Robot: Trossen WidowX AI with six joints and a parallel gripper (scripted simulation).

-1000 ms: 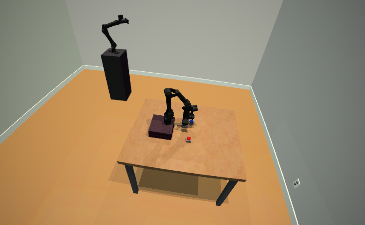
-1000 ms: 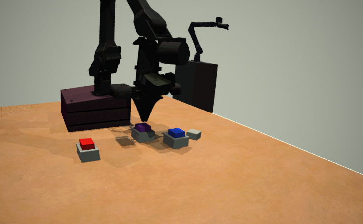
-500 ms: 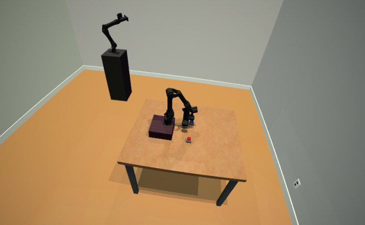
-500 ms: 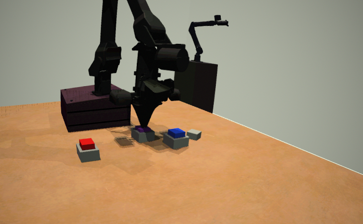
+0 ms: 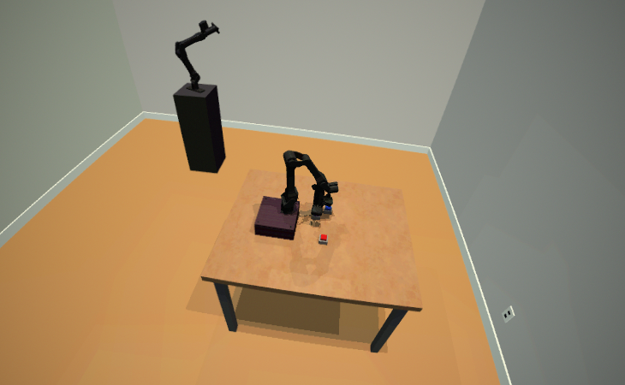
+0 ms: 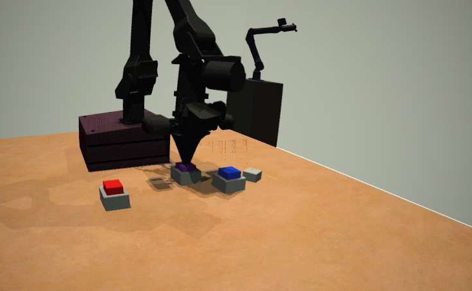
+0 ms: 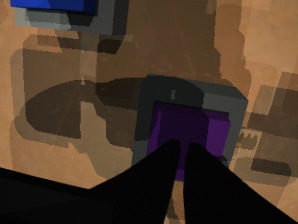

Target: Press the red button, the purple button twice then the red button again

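My gripper tip is 1 cm above the purple button. Round my gripper tip: red button: 18 cm to the right, 5 cm ahead; then small grey block: 14 cm to the left, 5 cm ahead, 3 cm below; then blue button: 7 cm ahead, 6 cm to the left.
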